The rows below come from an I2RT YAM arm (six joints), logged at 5 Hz.
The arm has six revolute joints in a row. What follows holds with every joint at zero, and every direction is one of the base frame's. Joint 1 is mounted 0.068 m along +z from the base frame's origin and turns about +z. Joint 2 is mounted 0.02 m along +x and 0.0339 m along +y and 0.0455 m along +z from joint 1 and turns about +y. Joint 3 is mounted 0.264 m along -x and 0.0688 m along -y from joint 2 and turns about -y. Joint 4 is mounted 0.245 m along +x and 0.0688 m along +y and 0.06 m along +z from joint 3 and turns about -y. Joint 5 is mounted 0.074 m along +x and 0.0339 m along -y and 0.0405 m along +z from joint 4 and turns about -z. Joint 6 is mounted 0.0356 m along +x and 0.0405 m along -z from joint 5 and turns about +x. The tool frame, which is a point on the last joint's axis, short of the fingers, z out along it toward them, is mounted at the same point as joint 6; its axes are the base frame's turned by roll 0, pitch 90 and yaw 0 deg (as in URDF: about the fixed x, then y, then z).
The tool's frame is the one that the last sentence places.
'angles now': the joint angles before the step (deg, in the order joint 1, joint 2, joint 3, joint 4, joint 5, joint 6). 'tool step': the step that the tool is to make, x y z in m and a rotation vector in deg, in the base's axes. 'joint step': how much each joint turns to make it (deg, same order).
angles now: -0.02 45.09 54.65 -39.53 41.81 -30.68
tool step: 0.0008 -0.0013 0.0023 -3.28 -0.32 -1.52
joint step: 0.01 -0.19 -0.50 2.64 2.92 -2.94
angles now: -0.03 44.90 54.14 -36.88 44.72 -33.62
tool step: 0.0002 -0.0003 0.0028 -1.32 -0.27 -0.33
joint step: 0.04 -0.04 0.15 1.10 0.93 -1.43
